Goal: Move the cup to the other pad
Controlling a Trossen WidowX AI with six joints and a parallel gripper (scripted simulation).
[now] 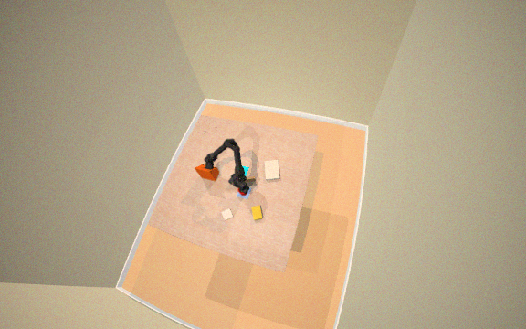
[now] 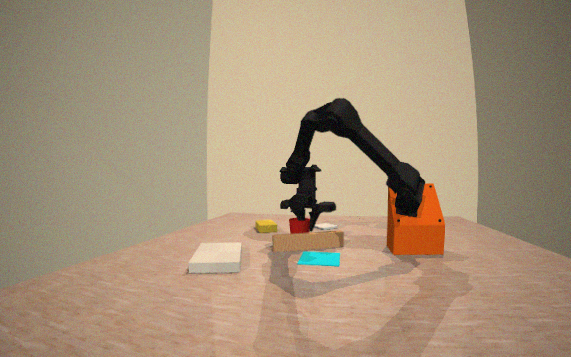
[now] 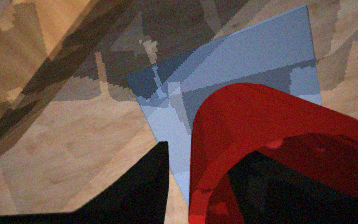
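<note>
The light blue pad lies 3 cm ahead of my gripper tip, 1 cm to the right of it and 5 cm below it. The rest, counted from my gripper tip: cyan pad (8 cm behind, 17 cm to the left, 5 cm below); wooden bar (2 cm behind, 8 cm to the left, 2 cm below); red cup (3 cm ahead, 2 cm to the right).
</note>
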